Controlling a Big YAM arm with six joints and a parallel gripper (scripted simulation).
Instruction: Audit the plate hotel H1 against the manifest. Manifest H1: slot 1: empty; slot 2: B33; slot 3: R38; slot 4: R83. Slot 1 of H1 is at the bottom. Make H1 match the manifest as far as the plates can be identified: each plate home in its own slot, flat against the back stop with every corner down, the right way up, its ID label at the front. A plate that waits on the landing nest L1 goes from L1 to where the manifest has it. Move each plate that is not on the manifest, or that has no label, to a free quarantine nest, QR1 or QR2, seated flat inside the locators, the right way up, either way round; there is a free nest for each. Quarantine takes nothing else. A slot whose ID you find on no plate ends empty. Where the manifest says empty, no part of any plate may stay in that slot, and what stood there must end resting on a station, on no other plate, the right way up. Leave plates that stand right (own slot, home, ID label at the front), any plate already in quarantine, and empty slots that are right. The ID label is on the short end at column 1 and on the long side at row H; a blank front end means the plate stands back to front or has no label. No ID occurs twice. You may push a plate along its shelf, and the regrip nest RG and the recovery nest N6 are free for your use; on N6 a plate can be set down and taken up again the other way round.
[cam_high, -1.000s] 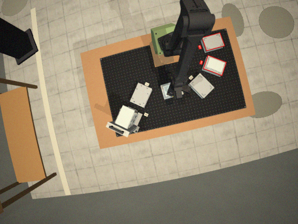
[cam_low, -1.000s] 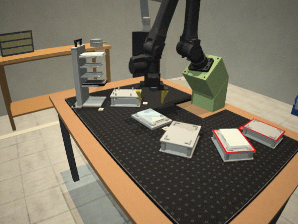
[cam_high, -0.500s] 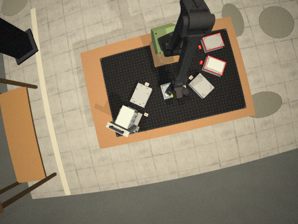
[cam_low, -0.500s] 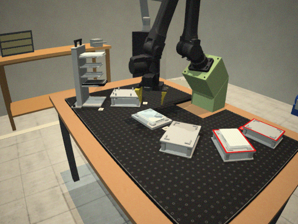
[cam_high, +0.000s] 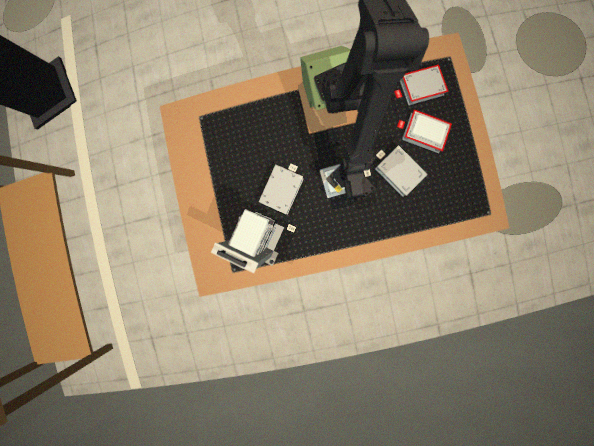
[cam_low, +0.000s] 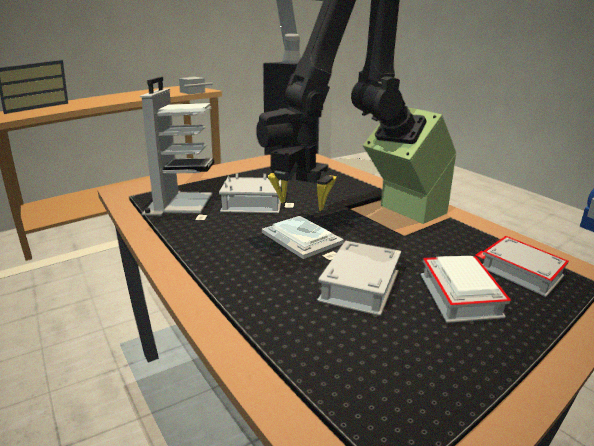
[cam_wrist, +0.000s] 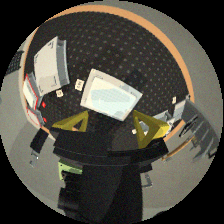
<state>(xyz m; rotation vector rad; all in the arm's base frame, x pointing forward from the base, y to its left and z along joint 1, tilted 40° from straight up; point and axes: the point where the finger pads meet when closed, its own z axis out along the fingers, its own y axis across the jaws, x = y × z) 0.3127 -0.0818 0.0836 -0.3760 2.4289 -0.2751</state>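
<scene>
My gripper is now 9 cm above the flat nest. From my hand the other things lie so: dark plate (38 cm to the right, 4 cm ahead, 3 cm above); plate hotel H1 (44 cm to the right, 9 cm ahead, 7 cm above); N6 tag (10 cm to the left, 9 cm below, 2 cm ahead).
</scene>
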